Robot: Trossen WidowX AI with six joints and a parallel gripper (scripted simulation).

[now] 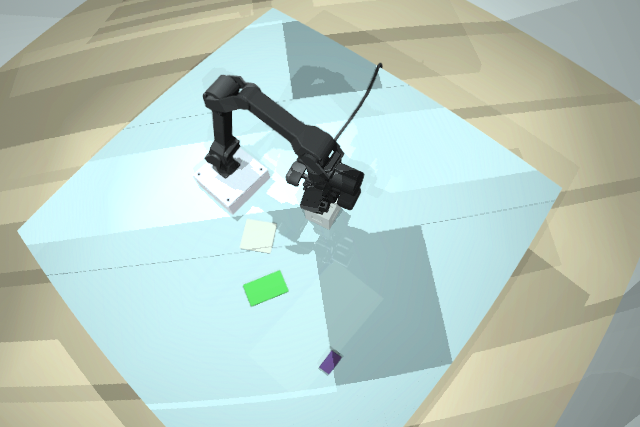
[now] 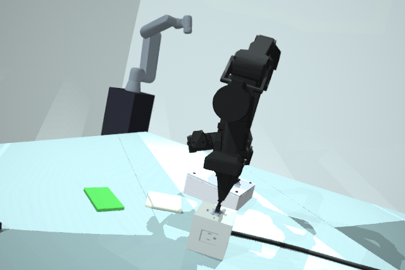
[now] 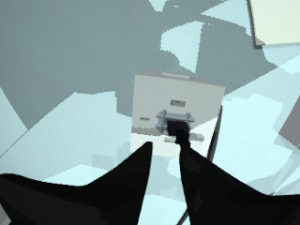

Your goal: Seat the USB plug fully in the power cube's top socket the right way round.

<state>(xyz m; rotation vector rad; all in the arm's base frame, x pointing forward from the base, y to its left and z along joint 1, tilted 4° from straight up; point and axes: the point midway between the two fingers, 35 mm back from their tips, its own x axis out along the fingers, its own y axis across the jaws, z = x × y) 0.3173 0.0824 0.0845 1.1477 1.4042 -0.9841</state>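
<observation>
Right now my gripper tip is 20 mm above the USB plug, 10 mm to the left of it and 10 mm past it. From my gripper tip the other things lie so: pale flat card 180 mm to the right, 110 mm below, 110 mm behind; green flat card 280 mm to the right, 110 mm below, 10 mm ahead; USB socket 40 mm below, 10 mm to the right, 10 mm behind.
</observation>
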